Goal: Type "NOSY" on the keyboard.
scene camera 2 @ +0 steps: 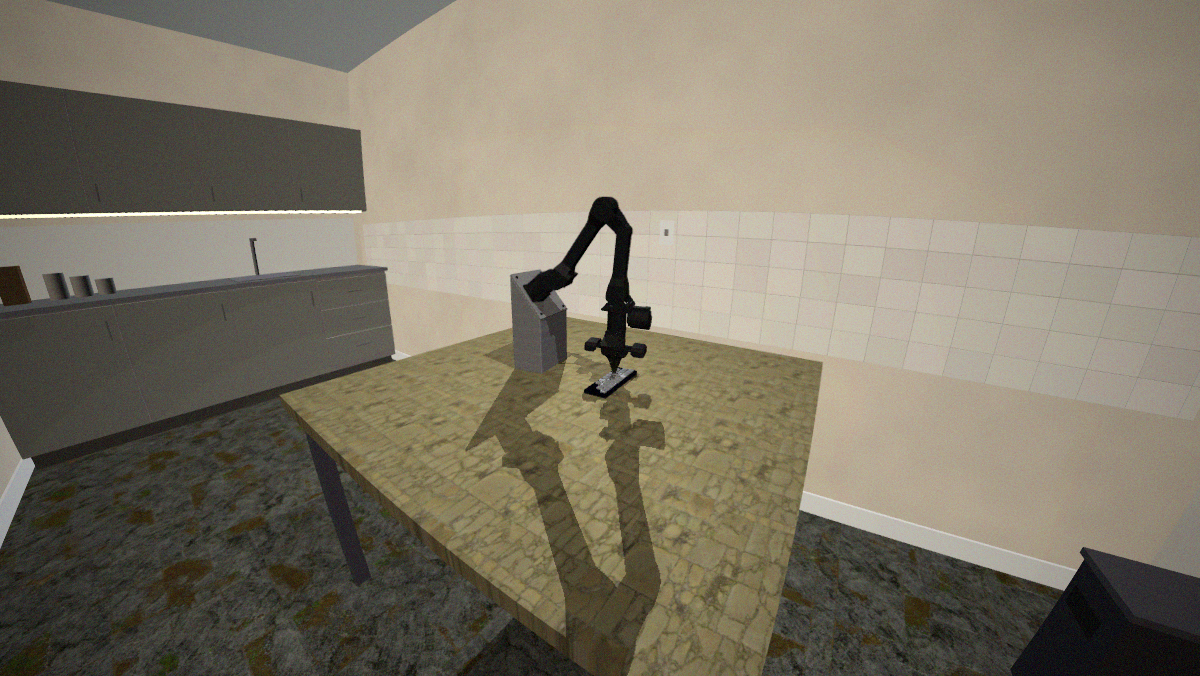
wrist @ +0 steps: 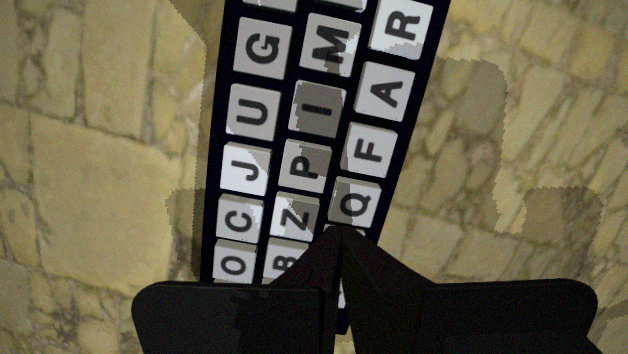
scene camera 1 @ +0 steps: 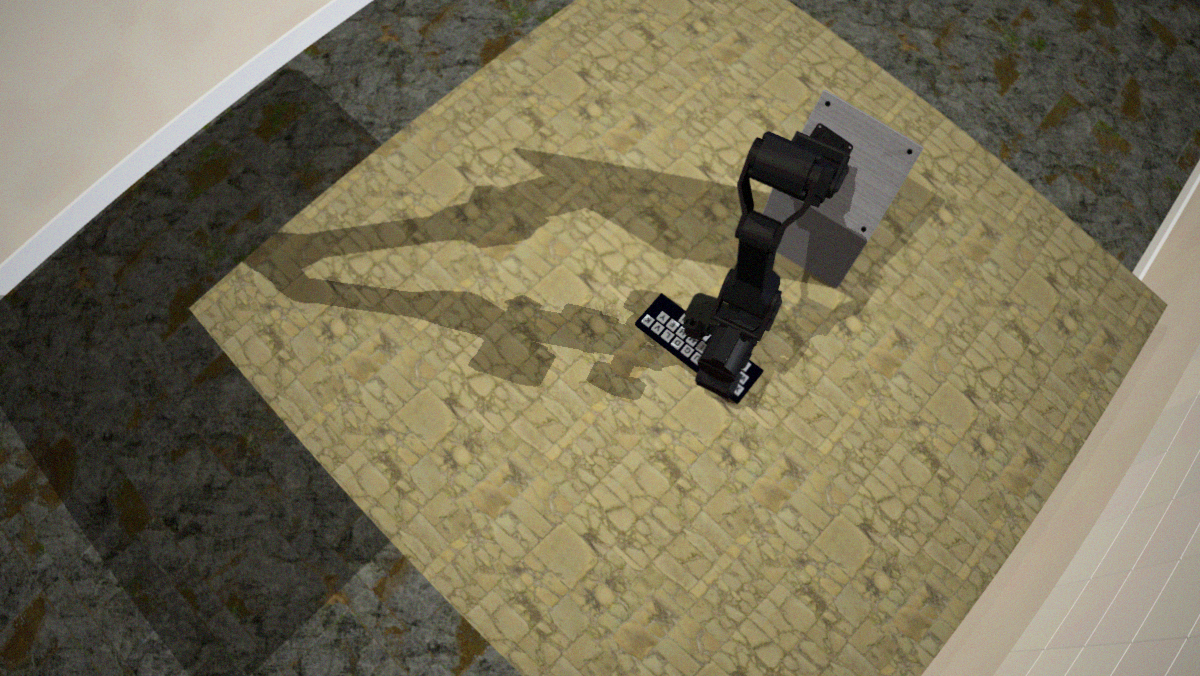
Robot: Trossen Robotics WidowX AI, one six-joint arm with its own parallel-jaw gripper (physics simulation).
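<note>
The black keyboard with pale letter keys lies on the table under the arm. My gripper is shut and empty, pointing down. In the wrist view its joined tips are over the key just below the Q key; they hide that key's letter and seem at or very near its top. The O key shows at the lower left, left of the B key. I cannot read an N, S or Y key in the wrist view.
The stone-patterned table carries the grey base block of my arm. The arm's shadow falls across the table and part of the keyboard. A kitchen counter stands at the left and a dark cabinet at the lower right.
</note>
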